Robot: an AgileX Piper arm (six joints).
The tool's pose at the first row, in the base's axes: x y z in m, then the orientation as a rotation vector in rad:
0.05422, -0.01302, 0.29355, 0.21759, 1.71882, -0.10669
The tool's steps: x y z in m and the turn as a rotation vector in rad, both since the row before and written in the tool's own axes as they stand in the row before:
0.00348, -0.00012, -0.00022, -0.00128, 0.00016, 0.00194
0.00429, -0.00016, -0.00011, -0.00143, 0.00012, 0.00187
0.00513, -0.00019, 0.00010, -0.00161, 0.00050, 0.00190
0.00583, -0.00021, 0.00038, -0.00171, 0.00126, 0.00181
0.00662, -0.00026, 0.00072, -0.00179, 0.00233, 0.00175
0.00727, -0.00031, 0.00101, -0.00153, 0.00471, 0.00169
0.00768, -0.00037, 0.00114, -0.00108, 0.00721, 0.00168
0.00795, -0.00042, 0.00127, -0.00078, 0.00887, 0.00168
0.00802, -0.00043, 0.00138, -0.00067, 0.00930, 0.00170
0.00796, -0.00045, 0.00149, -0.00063, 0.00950, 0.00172
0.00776, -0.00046, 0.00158, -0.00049, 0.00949, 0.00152
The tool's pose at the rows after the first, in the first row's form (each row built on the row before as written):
0.05347, -0.01280, 0.29015, 0.21832, 1.71876, -0.10414
0.05271, -0.01257, 0.28593, 0.21888, 1.71867, -0.10152
0.05202, -0.01233, 0.28085, 0.21936, 1.71896, -0.09869
0.05150, -0.01209, 0.27503, 0.21975, 1.72001, -0.09576
0.05118, -0.01187, 0.26838, 0.22012, 1.72214, -0.09271
0.05102, -0.01168, 0.26104, 0.22082, 1.72664, -0.08969
0.05088, -0.01151, 0.25327, 0.22204, 1.73362, -0.08682
0.05076, -0.01136, 0.24521, 0.22361, 1.74224, -0.08404
0.05067, -0.01121, 0.23706, 0.22531, 1.75129, -0.08129
0.05062, -0.01107, 0.22895, 0.22707, 1.76053, -0.07853
0.05062, -0.01095, 0.22102, 0.22876, 1.76978, -0.07603

